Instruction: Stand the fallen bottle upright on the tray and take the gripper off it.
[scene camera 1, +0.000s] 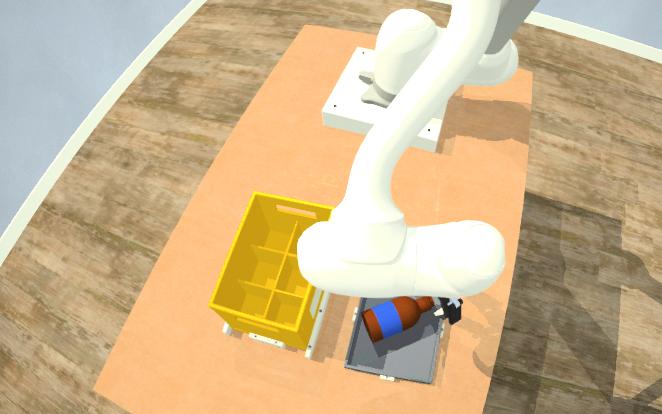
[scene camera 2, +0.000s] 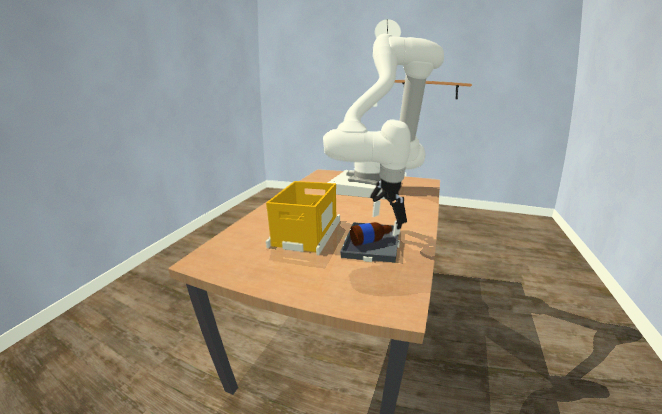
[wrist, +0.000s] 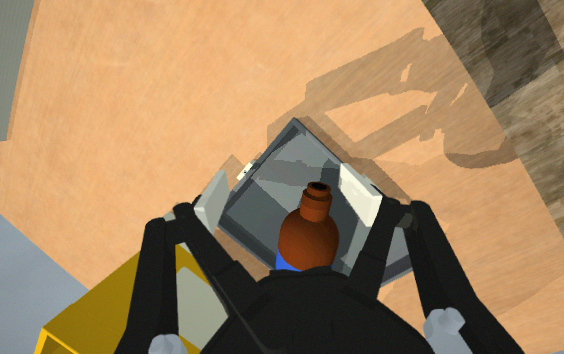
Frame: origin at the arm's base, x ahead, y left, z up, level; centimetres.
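Where they show: gripper, fingertip midpoint: (scene camera 2: 385, 224) (wrist: 284, 178); arm's base, link origin: (scene camera 1: 399, 92) (scene camera 2: 367, 179).
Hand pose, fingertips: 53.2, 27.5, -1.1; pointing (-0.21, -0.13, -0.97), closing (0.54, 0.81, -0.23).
Observation:
Things, the pixels of their centre, and the offset from my fingertips, as dx, dy, dz. Level surfaces: height alone.
- brown bottle, body centre: (wrist: 307, 241) (scene camera 1: 400, 314) (scene camera 2: 372, 232) +8.5, -2.4, +0.1
- grey tray, body centre: (wrist: 314, 231) (scene camera 1: 398, 322) (scene camera 2: 372, 240) +9.5, -2.0, -2.8
- yellow crate, body centre: (scene camera 1: 280, 272) (wrist: 179, 336) (scene camera 2: 304, 213) +12.2, -29.4, +4.7
- wooden table, surface height: dz -4.1
The brown bottle (scene camera 1: 390, 320) (scene camera 2: 367, 233) (wrist: 310, 240) with a blue label lies on its side in the grey tray (scene camera 1: 407, 357) (scene camera 2: 382, 255) (wrist: 270, 192). Its neck points to the right in both scene views. My gripper (scene camera 2: 386, 218) (wrist: 284, 178) is open, with its pads wide apart and nothing held. It is low over the tray, at the bottle's neck end. In the wrist view the bottle's mouth and neck show between the two pads, apart from both, and the black gripper body hides its base. In scene camera 1 the arm hides one finger.
A yellow crate (scene camera 1: 227, 277) (scene camera 2: 292, 232) (wrist: 100, 310) with dividers stands left of the tray in the scene views, held by white brackets. The arm's white base plate (scene camera 1: 345, 117) is farther back on the wooden table (scene camera 1: 280, 125) (scene camera 2: 280, 280). The tray is near the table's right edge.

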